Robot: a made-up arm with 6 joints. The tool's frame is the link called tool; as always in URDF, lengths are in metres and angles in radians.
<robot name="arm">
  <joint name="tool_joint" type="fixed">
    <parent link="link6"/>
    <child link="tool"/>
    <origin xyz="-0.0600 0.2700 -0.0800" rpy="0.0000 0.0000 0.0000"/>
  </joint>
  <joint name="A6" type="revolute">
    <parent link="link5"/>
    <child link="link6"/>
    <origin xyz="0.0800 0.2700 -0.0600" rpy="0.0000 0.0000 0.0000"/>
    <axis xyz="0 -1 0"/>
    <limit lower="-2.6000" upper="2.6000" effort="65" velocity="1.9"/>
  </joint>
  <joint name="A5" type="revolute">
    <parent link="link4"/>
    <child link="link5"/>
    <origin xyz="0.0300 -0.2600 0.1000" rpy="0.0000 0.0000 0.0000"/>
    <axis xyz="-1 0 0"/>
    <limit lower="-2.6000" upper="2.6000" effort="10" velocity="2.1"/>
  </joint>
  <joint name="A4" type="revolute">
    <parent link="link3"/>
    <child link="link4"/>
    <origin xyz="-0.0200 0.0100 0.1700" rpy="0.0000 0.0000 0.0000"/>
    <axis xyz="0 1 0"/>
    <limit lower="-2.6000" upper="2.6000" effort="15" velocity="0.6"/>
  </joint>
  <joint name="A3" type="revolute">
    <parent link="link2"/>
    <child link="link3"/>
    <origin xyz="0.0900 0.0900 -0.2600" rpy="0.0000 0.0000 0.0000"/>
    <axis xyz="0 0 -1"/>
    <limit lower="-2.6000" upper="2.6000" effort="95" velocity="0.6"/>
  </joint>
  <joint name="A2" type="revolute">
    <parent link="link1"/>
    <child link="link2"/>
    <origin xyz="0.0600 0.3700 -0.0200" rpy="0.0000 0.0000 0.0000"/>
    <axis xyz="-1 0 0"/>
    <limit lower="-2.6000" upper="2.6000" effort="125" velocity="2.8"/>
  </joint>
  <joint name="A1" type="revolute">
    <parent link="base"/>
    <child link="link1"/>
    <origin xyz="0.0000 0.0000 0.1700" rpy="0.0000 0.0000 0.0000"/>
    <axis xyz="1 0 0"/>
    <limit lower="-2.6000" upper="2.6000" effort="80" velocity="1.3"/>
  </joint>
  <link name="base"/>
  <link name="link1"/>
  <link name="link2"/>
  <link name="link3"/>
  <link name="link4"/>
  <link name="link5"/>
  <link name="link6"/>
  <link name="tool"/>
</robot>
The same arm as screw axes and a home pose.
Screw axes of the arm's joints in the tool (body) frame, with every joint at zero. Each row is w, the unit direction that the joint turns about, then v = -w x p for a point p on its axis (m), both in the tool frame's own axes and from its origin. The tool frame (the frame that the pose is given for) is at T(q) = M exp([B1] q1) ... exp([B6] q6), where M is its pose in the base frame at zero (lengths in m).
B1 = (1, 0, 0, 0, 0.15, 0.75)
B2 = (-1, 0, 0, 0, -0.13, -0.38)
B3 = (0, 0, -1, 0.29, -0.03, 0)
B4 = (0, 1, 0, -0.04, 0, -0.05)
B5 = (-1, 0, 0, 0, -0.14, -0.54)
B6 = (0, -1, 0, 0.08, 0, -0.06)
M =
1 0 0 0.18
0 1 0 0.75
0 0 1 0.02
0 0 0 1
Joint limits (rad, base to tool): -2.6..2.6 -2.6..2.6 -2.6..2.6 -2.6..2.6 -2.6..2.6 -2.6..2.6

